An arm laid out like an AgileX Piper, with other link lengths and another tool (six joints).
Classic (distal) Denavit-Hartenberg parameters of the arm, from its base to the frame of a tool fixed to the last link. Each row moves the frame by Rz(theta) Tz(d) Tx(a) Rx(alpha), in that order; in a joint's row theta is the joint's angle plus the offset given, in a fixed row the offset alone. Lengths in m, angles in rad.
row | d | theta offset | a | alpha
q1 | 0.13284 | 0 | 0 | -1.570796
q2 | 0 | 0.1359 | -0.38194 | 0
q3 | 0 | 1.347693 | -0.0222 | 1.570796
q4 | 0.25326 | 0 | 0 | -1.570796
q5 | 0 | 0 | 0 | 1.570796
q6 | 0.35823 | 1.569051 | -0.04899 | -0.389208
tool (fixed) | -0.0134 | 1.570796 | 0 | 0
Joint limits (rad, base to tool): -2.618..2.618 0..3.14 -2.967..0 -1.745..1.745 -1.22..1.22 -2.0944..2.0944
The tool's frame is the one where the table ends.
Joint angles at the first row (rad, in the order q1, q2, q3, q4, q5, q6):
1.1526 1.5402 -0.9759 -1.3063 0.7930 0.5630
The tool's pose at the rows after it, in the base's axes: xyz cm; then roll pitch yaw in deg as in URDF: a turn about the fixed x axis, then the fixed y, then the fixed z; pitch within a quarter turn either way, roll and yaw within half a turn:
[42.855 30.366 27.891 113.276 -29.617 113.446]
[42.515 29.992 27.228 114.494 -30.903 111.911]
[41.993 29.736 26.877 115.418 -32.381 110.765]
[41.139 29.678 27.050 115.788 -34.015 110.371]
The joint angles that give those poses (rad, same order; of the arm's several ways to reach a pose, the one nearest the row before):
1.1532 1.5398 -0.9759 -1.2754 0.7986 0.5629
1.1544 1.5370 -0.9760 -1.2419 0.8008 0.5629
1.1602 1.5278 -0.9759 -1.2094 0.8037 0.5634
1.1773 1.5086 -0.9760 -1.1800 0.8120 0.5644

